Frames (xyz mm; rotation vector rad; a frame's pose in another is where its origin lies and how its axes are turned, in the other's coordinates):
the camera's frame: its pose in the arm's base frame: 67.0 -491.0 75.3 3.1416 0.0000 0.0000
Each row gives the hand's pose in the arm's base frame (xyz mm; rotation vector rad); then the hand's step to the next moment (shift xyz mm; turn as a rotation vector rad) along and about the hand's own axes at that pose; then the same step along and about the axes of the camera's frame.
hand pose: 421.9 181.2 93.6 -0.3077 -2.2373 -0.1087
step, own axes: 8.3 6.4 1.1 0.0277 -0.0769 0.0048
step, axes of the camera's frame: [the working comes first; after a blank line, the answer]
step, axes of the arm's base frame: -4.2 7.9 5.6 -0.0402 -0.0683 0.0205

-4.2 -7.9 -5.6 -0.0402 0.0683 -0.0205
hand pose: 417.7 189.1 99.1 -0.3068 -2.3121 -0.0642
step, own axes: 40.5 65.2 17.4 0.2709 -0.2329 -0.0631
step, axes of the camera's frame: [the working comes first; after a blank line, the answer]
step, axes of the arm's base frame: -23.5 73.8 14.1 -0.1903 -0.1804 0.2507

-23.5 -73.8 -14.1 -0.1903 0.1804 -0.2507
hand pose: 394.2 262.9 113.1 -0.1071 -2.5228 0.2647
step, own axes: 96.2 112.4 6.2 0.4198 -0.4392 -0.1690
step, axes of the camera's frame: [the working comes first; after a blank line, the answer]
step, axes of the arm's base frame: -80.5 121.8 24.5 -0.2555 -0.3443 0.4624

-80.5 -121.8 -24.5 -0.2555 0.3443 -0.4625
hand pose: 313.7 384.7 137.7 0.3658 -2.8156 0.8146
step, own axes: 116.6 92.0 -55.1 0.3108 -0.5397 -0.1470
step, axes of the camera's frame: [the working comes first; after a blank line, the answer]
step, axes of the arm's base frame: -131.2 84.0 28.6 -0.1256 -0.4186 0.4674

-131.2 -84.0 -28.6 -0.1256 0.4186 -0.4674
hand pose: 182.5 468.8 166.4 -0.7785 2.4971 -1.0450
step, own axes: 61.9 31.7 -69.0 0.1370 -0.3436 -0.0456
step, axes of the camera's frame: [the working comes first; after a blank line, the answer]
step, axes of the arm's base frame: -94.1 19.7 18.6 -0.0082 -0.2568 0.2700

-94.1 -19.7 -18.6 -0.0082 0.2568 -0.2700
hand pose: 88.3 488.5 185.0 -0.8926 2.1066 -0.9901
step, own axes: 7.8 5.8 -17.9 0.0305 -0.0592 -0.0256
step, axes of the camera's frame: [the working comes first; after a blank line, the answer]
step, axes of the arm's base frame: -19.9 3.6 2.5 -0.0189 -0.0428 0.0539

-19.9 -3.6 -2.5 -0.0189 0.0428 -0.0539
